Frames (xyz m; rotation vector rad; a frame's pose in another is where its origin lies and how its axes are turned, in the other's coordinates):
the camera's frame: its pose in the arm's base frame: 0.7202 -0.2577 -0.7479 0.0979 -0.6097 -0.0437
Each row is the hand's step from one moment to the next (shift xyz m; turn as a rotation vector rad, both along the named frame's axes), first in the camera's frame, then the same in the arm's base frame.
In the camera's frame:
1: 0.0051 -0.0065 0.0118 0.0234 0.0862 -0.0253
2: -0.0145 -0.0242 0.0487 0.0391 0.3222 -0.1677
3: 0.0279 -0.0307 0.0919 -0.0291 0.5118 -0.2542
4: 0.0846 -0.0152 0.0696 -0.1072 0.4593 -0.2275
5: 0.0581 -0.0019 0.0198 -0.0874 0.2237 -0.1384
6: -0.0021 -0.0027 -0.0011 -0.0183 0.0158 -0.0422
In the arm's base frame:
1: -0.0027 -0.0078 0.0118 0.0347 0.0861 0.0017
2: -0.0401 -0.0269 0.0289 0.1321 0.3309 -0.0807
3: -0.0302 -0.0397 0.0876 0.1281 0.5310 -0.1703
4: 0.0292 -0.0265 0.1033 0.0482 0.4822 -0.1985
5: 0.0362 -0.0075 0.0490 0.0105 0.2395 -0.1392
6: -0.0011 -0.0025 -0.0024 0.0094 0.0203 -0.0432

